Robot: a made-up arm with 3 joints. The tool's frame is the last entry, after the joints.
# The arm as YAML. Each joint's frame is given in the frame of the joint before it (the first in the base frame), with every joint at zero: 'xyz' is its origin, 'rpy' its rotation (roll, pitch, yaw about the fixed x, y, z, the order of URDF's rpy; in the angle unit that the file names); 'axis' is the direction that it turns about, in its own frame. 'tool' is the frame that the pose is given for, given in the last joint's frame.
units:
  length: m
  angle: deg
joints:
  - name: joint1
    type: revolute
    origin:
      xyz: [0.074, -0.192, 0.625]
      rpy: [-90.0, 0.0, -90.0]
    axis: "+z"
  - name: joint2
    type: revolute
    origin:
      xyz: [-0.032, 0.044, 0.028]
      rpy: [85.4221, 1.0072, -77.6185]
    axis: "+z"
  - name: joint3
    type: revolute
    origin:
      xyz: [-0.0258, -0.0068, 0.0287]
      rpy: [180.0, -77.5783, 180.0]
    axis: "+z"
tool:
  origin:
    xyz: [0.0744, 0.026, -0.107]
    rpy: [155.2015, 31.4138, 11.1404]
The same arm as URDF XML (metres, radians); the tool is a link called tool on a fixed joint. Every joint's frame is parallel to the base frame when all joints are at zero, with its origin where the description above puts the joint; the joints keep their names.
<robot name="arm">
  <link name="base_link"/>
  <link name="link1"/>
  <link name="link2"/>
  <link name="link3"/>
  <link name="tool"/>
  <joint name="joint1" type="continuous">
    <parent link="base_link"/>
    <child link="link1"/>
    <origin xyz="0.074 -0.192 0.625" rpy="0 0 0"/>
    <axis xyz="1 0 0"/>
  </joint>
  <joint name="joint2" type="continuous">
    <parent link="link1"/>
    <child link="link2"/>
    <origin xyz="0.028 0.032 -0.044" rpy="0 0 0"/>
    <axis xyz="0.079802 0.973325 0.215105"/>
  </joint>
  <joint name="joint3" type="continuous">
    <parent link="link2"/>
    <child link="link3"/>
    <origin xyz="-0.004 0.034 -0.019" rpy="0 0 0"/>
    <axis xyz="0 0 -1"/>
  </joint>
  <joint name="tool_joint" type="fixed">
    <parent link="link3"/>
    <child link="tool"/>
    <origin xyz="0.032 0.072 0.107" rpy="-0.4328 -0.5483 1.2946"/>
  </joint>
</robot>

